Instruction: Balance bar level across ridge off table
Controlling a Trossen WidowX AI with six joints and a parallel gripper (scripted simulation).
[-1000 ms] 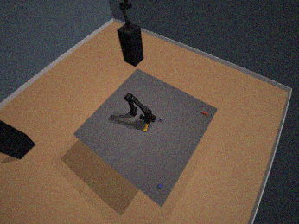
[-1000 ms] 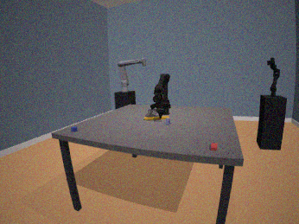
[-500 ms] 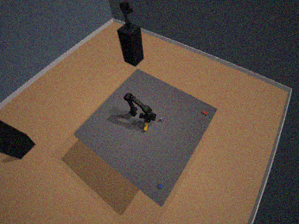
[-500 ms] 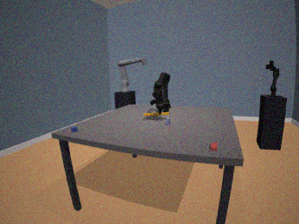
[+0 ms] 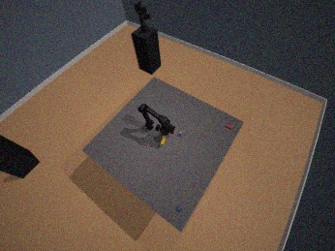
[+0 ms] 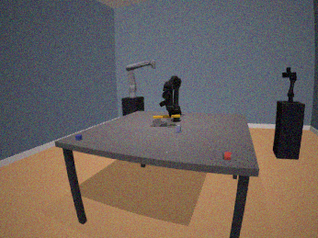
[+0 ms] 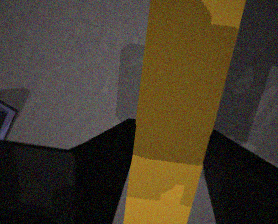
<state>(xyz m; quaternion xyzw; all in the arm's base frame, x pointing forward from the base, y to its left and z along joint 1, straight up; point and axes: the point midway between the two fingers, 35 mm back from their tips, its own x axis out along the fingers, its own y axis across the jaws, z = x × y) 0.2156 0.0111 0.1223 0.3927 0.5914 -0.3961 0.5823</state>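
Right now the yellow bar is 10 mm ahead of my gripper tip and 30 mm to the right of it. Also, from my gripper tip: blue block (520 mm ahead, 510 mm to the right, 70 mm below); red block (520 mm ahead, 490 mm to the left, 80 mm below).
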